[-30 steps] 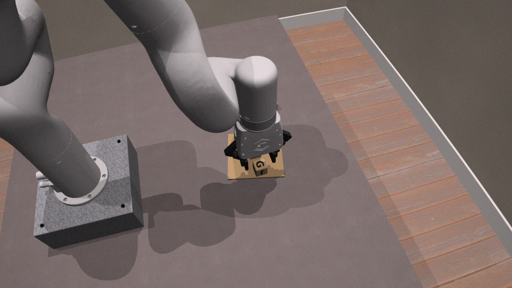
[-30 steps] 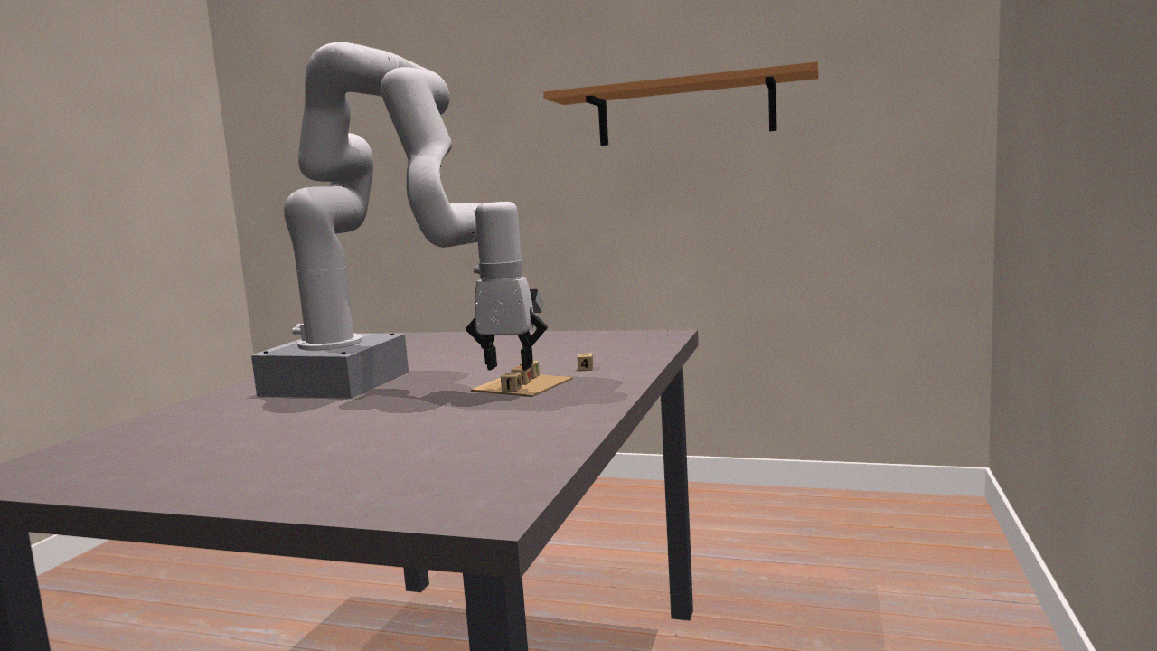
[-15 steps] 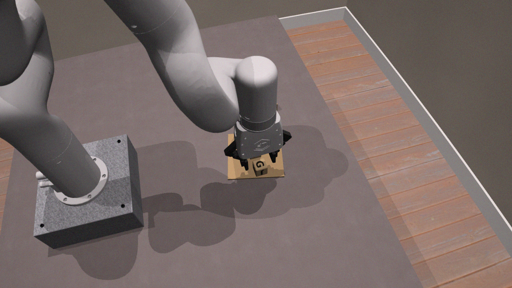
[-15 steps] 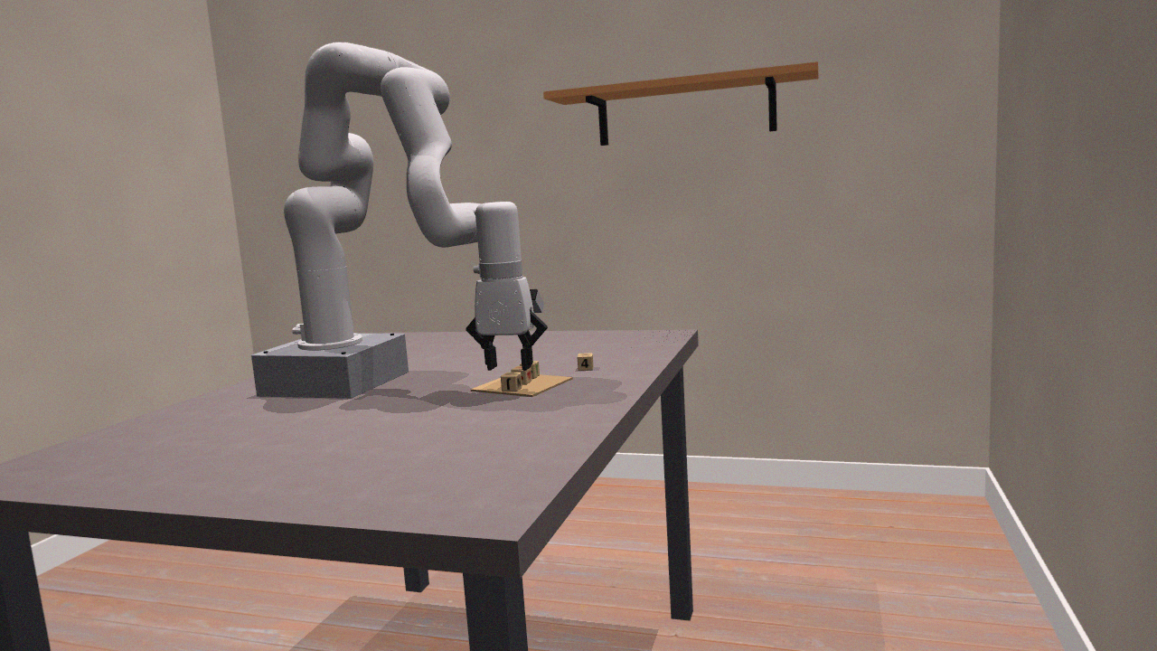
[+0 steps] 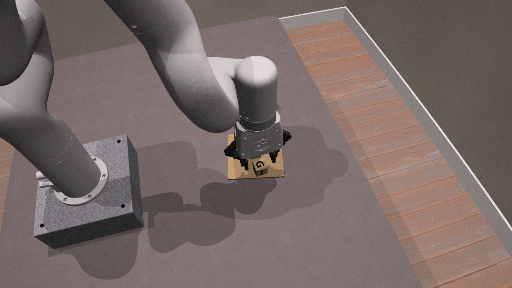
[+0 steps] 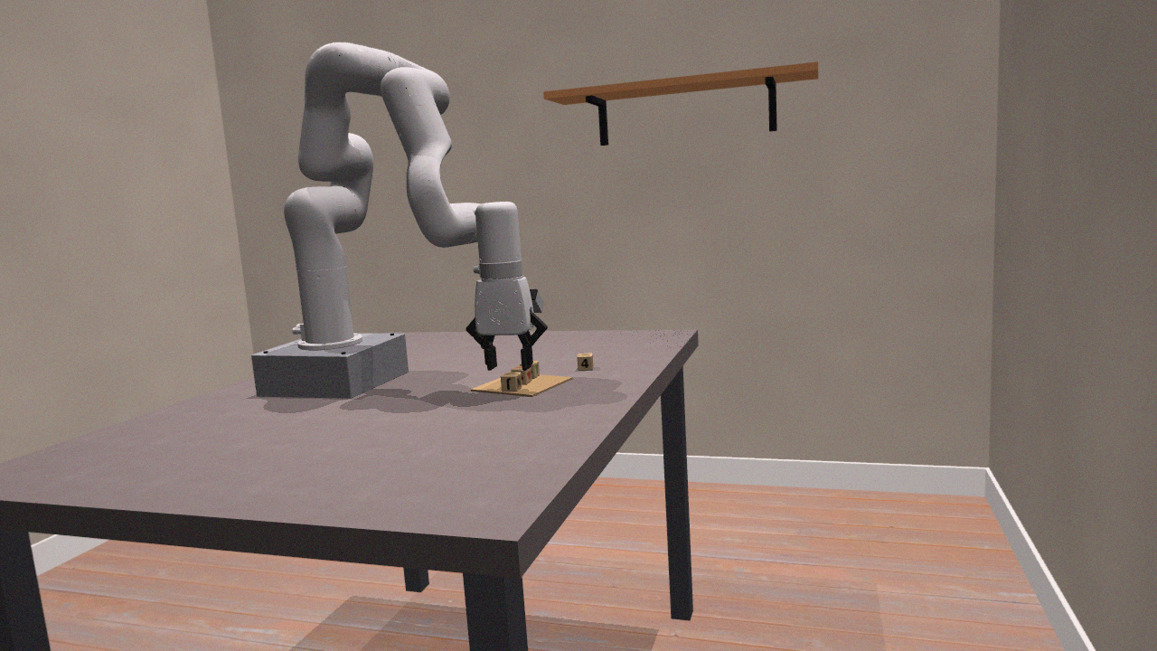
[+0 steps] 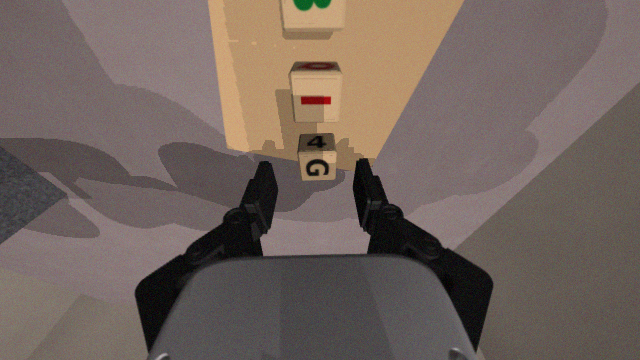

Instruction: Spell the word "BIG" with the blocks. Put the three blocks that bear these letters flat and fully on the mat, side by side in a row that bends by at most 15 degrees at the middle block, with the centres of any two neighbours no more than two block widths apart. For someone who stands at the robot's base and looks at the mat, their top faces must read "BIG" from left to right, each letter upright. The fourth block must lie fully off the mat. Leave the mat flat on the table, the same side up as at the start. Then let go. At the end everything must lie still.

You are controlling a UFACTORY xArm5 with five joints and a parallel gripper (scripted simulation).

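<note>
Now: the G block 4 cm below my hand. Round my hand: tan mat 5 cm to the left, 6 cm below; then B block 1 cm behind, 10 cm to the left, 4 cm below.
</note>
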